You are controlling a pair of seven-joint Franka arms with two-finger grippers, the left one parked.
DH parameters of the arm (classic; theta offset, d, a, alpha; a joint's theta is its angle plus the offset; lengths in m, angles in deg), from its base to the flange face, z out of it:
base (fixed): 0 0 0 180
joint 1: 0 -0.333 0 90
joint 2: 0 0 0 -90
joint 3: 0 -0.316 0.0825 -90
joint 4: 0 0 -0.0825 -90
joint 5: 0 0.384 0 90
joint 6: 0 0 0.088 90
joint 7: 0 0.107 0 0
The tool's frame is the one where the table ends.
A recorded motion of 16 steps. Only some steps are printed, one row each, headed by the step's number.
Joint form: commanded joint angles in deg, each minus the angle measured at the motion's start. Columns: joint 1, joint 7, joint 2, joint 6, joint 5, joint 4, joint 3.
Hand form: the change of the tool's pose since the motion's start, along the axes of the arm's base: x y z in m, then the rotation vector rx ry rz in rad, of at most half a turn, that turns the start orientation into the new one. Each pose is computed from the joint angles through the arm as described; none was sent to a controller.
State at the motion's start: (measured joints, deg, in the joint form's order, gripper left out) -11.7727 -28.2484 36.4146 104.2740 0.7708 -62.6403 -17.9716
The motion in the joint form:
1: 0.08 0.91 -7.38 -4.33 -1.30 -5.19 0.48
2: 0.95 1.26 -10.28 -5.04 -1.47 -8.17 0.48
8: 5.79 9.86 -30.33 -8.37 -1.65 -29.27 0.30
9: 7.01 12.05 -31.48 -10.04 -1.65 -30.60 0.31
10: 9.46 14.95 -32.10 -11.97 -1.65 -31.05 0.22
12: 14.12 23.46 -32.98 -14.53 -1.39 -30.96 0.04
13: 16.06 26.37 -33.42 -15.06 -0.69 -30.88 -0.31
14: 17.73 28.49 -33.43 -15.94 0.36 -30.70 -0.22
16: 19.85 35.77 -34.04 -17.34 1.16 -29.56 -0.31
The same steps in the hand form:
1: -0.0327 -0.0091 0.0389 -0.0718 0.0118 0.0061
2: -0.0428 -0.0195 0.0473 -0.0933 0.0191 -0.0059
8: -0.1299 -0.0784 0.0833 -0.2256 0.0752 -0.2012
9: -0.1346 -0.0922 0.0811 -0.2469 0.1076 -0.2572
10: -0.1329 -0.1162 0.0807 -0.2640 0.1433 -0.3457
12: -0.1282 -0.1599 0.0865 -0.2768 0.1924 -0.5692
13: -0.1274 -0.1740 0.0906 -0.2674 0.2070 -0.6472
14: -0.1255 -0.1892 0.0911 -0.2567 0.2353 -0.7125
16: -0.1260 -0.2072 0.1043 -0.2447 0.2544 -0.8736

